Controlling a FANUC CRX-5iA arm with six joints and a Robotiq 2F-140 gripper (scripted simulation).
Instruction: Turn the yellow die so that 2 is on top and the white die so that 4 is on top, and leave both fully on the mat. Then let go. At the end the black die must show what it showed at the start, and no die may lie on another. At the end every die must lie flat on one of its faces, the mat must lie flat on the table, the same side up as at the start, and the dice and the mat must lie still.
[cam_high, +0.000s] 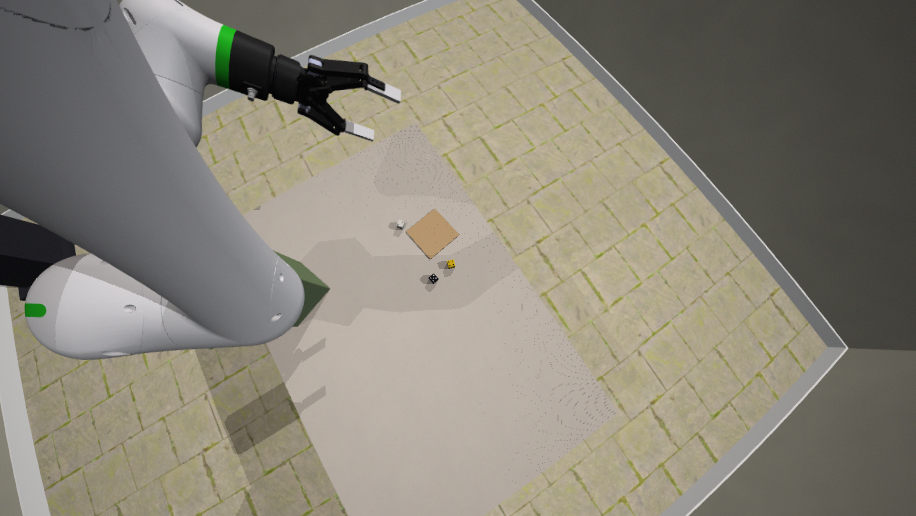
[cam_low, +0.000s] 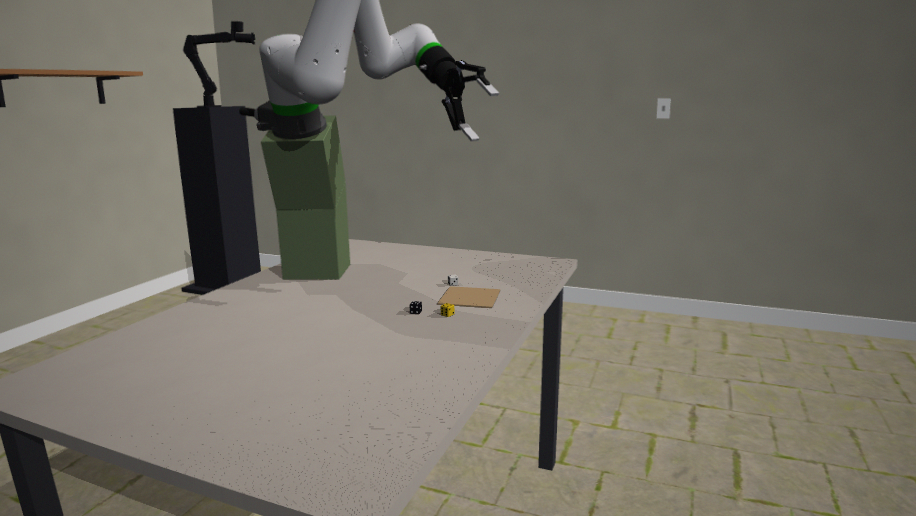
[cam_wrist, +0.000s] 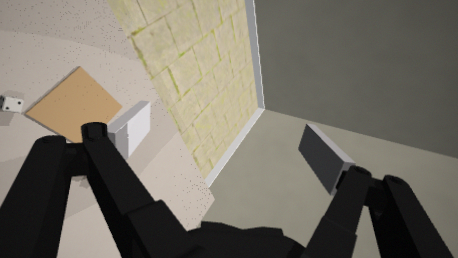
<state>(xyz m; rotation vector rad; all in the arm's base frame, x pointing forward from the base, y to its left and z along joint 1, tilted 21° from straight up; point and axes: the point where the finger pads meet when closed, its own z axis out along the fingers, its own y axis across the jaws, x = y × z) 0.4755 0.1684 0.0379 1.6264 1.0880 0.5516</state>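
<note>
Right now the black die is 45 cm below my hand, 28 cm to the right of it and 7 cm behind it. From my hand the other things lie so: tan mat: 46 cm below, 13 cm to the right, 1 cm ahead; then white die: 45 cm below, 7 cm behind, 4 cm to the right; then yellow die: 45 cm below, 27 cm to the right, 1 cm ahead.
</note>
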